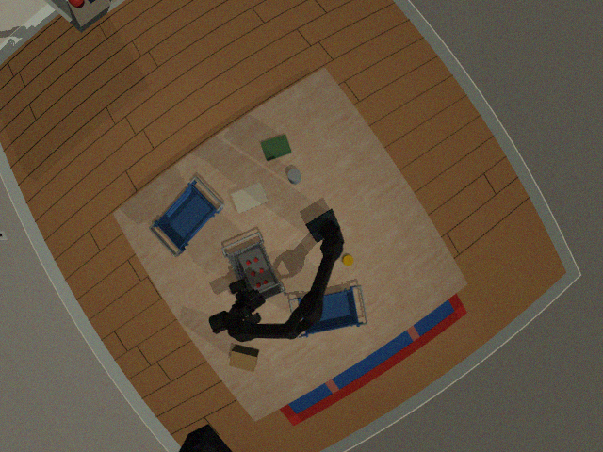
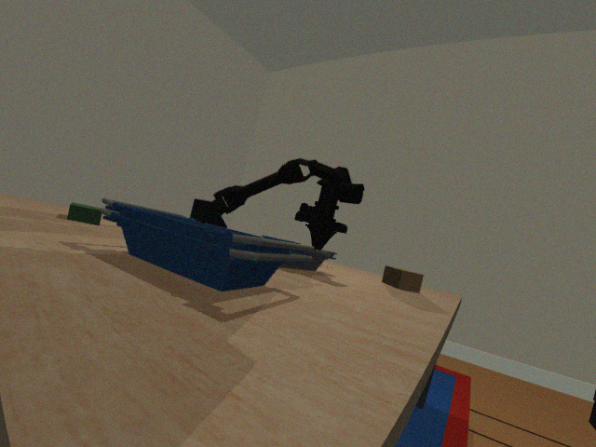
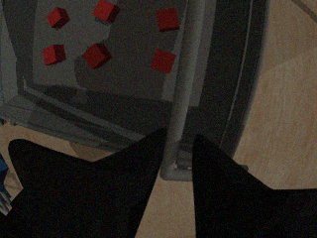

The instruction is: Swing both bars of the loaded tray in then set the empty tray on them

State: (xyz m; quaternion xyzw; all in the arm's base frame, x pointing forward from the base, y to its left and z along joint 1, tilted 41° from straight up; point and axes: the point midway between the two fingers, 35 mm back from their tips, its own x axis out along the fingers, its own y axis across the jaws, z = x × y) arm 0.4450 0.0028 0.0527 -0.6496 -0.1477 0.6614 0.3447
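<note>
Now: gripper tip 23 cm past the blue tray, 27 cm to the right of it and 2 cm above it. Also, from my gripper tip: brown box (23 cm ahead, 22 cm to the left, 3 cm below); then pale sheet (26 cm behind, 35 cm to the right, 6 cm below); then yellow disc (44 cm behind, 15 cm to the left, 5 cm below).
</note>
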